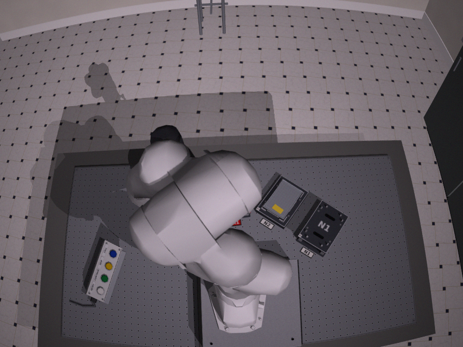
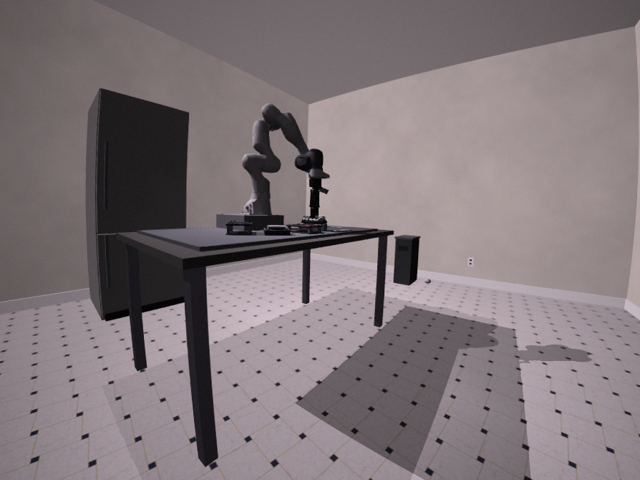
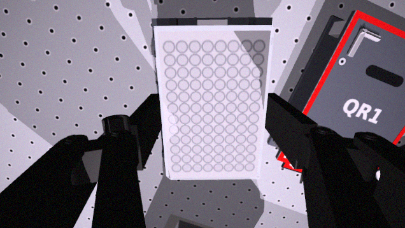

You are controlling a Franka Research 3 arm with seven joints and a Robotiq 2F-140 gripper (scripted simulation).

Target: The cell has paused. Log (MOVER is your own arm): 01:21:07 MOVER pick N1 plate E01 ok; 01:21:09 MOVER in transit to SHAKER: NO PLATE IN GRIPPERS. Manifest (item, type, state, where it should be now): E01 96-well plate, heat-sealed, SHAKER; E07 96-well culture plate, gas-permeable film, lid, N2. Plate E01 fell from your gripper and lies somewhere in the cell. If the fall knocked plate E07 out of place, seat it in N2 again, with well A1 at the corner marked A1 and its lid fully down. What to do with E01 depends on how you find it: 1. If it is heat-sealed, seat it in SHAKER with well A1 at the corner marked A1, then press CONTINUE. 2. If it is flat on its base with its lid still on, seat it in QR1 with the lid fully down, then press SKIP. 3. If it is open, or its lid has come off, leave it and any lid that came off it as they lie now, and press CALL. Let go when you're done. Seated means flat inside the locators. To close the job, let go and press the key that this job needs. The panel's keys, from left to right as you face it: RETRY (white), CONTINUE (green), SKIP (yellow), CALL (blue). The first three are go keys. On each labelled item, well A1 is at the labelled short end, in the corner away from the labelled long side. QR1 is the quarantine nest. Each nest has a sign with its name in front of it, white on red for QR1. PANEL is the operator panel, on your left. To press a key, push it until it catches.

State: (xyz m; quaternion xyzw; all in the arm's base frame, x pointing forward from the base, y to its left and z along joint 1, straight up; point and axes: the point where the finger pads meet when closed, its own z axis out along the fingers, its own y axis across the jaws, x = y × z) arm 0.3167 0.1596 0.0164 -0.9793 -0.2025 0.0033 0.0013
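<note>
My hand is 2 cm above the plate E01. From my hand the other things lie so: A1 corner mark: 1 cm behind, 25 cm to the right, 8 cm below; then blue key: 18 cm behind, 26 cm to the left, 4 cm below; then lidded culture plate: 1 cm ahead, 34 cm to the right, 6 cm below.
</note>
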